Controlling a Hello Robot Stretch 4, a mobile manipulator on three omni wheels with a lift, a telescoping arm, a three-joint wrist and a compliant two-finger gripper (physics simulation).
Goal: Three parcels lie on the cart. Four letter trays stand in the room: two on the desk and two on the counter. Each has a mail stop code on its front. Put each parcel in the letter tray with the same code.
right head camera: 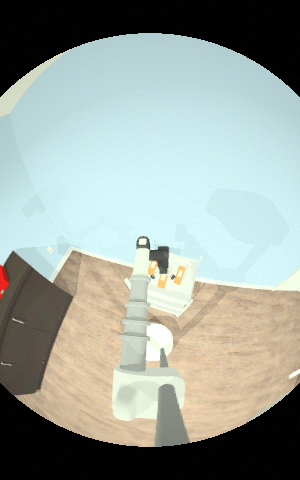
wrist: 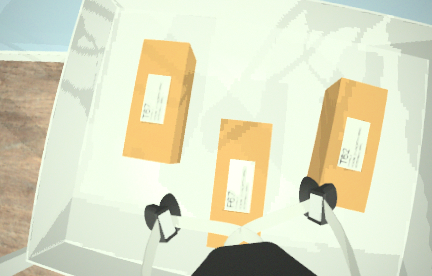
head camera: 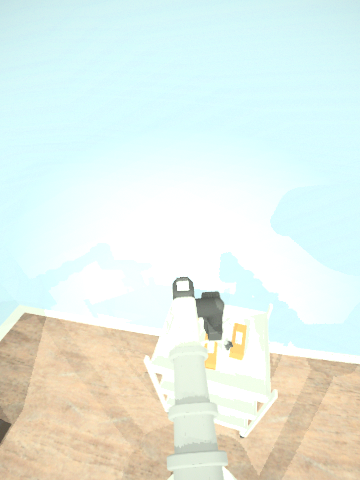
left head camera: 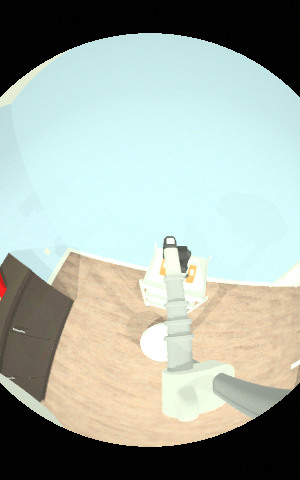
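Pixels of known places: gripper, fingertip midpoint: (right head camera: 162, 277) (wrist: 239, 201) (head camera: 210, 348); robot's base, link origin: (right head camera: 152, 340) (left head camera: 160, 341).
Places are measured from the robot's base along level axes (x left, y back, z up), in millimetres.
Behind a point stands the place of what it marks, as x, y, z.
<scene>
Three orange parcels with white labels lie in the white cart's tray (head camera: 258, 350) {-290, -474, 634} (wrist: 125, 190) {51, -491, 634}. In the wrist view, the parcel T67 (wrist: 159, 100) {-20, -583, 687} (right head camera: 152, 267) {-16, -558, 688} is at the upper left, the parcel F67 (wrist: 240, 185) {-91, -485, 687} (right head camera: 162, 281) {-88, -447, 686} (head camera: 212, 357) {-90, -443, 686} is at the lower middle, and the parcel T62 (wrist: 355, 145) {-212, -508, 687} (right head camera: 179, 275) {-209, -491, 685} (head camera: 238, 341) {-205, -495, 686} is at the right. My gripper (wrist: 239, 201) {-88, -471, 698} is partly open and empty. Its fingers stand above and on either side of F67's near part; the right fingertip overlaps T62's near end in view. The arm hides part of the cart. No mail stop code on a letter tray is readable.
A dark cabinet (left head camera: 37, 325) {1178, 49, 482} (right head camera: 37, 320) {1185, 76, 447} with drawers stands at the left, with a red object (left head camera: 2, 284) {1337, -165, 914} (right head camera: 3, 281) {1428, -131, 884} on it at the view's edge. A pale blue wall (head camera: 180, 100) {-42, -877, 1492} rises behind the cart. A white round shape (left head camera: 154, 342) {67, 0, 187} (right head camera: 161, 341) {-94, -6, 187} shows below the arm.
</scene>
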